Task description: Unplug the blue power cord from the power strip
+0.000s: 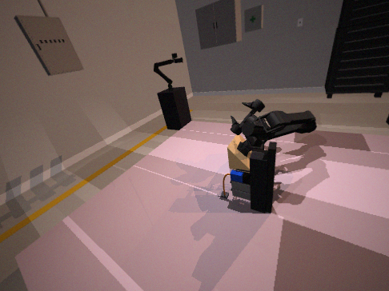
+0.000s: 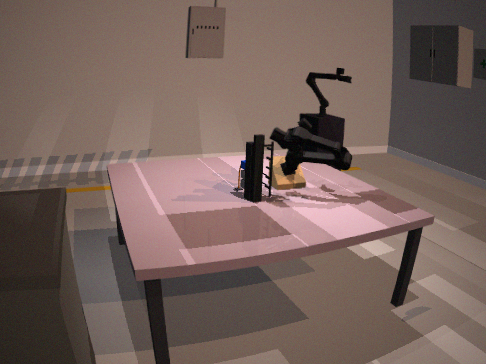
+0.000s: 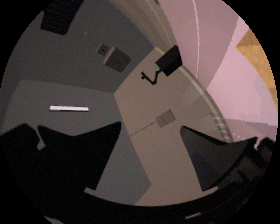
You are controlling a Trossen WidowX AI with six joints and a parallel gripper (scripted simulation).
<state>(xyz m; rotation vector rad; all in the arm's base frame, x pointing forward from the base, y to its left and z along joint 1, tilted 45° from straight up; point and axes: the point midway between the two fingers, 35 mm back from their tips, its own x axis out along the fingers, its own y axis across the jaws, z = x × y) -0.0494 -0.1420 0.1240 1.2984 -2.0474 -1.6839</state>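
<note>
Right now my gripper tip is 30 cm short of the blue plug, 10 cm to the right of it and 14 cm above it.
</note>
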